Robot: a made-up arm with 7 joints. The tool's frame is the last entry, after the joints.
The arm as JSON. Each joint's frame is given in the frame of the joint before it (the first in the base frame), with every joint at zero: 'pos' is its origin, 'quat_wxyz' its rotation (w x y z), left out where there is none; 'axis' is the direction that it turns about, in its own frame. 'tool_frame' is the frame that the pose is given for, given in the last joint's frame.
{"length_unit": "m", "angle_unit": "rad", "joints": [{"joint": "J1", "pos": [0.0, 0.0, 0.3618], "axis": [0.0, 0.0, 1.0]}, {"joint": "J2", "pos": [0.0, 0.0, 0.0], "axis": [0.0, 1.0, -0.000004]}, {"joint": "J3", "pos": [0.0, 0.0, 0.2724], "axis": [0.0, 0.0, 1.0]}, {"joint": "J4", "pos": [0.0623, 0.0, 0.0], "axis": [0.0, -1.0, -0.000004]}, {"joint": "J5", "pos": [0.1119, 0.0, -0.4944], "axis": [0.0, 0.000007, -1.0]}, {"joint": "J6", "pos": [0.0, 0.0, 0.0], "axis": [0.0, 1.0, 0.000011]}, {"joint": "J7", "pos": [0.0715, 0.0, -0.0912], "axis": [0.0, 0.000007, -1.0]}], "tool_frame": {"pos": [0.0, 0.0, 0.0], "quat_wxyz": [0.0, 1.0, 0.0, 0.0]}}
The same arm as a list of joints. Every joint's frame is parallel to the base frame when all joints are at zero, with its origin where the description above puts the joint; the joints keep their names.
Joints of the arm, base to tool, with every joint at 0 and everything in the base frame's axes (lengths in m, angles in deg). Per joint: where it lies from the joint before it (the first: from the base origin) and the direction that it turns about. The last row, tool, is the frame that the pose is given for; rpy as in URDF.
J1: offset 0.0000 0.0000 0.3618 axis +z
J2: offset 0.0000 0.0000 0.0000 axis +y
J3: offset 0.0000 0.0000 0.2724 axis +z
J4: offset 0.0623 0.0000 0.0000 axis -y
J5: offset 0.1119 0.0000 -0.4944 axis -z
J6: offset 0.0000 0.0000 0.0000 axis +y
J7: offset 0.0715 0.0000 -0.0912 axis -z
tool: offset 0.0000 0.0000 0.0000 rpy 180.00 0.00 0.00

